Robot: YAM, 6 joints.
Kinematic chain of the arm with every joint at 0, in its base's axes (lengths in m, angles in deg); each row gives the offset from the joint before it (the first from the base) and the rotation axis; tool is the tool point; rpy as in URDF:
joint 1: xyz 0 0 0.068 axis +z
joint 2: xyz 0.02 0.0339 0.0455 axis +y
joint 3: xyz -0.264 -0.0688 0 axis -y
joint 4: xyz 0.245 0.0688 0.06 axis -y
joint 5: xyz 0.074 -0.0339 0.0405 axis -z
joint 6: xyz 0.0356 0 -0.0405 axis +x
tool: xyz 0 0 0 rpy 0 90 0
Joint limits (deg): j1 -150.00..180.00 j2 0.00..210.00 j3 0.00..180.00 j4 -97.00..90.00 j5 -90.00..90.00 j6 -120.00..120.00
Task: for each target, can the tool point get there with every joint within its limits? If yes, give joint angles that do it. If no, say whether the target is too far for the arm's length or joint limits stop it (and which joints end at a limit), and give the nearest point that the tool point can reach.
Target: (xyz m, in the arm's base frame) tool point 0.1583 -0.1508 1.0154
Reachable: no: too far | nearest point 0.1119 -0.1066 0.7247 | short by 0.298 m
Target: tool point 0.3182 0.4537 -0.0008
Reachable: yes | joints 56.20 163.74 103.35 57.81 19.84 -82.31
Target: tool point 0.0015 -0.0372 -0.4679
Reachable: no: joint limits stop it (at a limit: joint 2) | nearest point 0.0038 -0.0945 -0.3459 | short by 0.135 m
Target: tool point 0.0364 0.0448 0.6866
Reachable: yes | joints 67.77 76.95 122.27 63.95 28.17 1.93
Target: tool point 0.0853 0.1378 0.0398
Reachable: yes | joints 48.19 100.56 16.26 -1.41 -52.46 -86.96
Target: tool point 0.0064 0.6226 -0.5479
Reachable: no: too far | nearest point 0.0047 0.4574 -0.3140 | short by 0.286 m
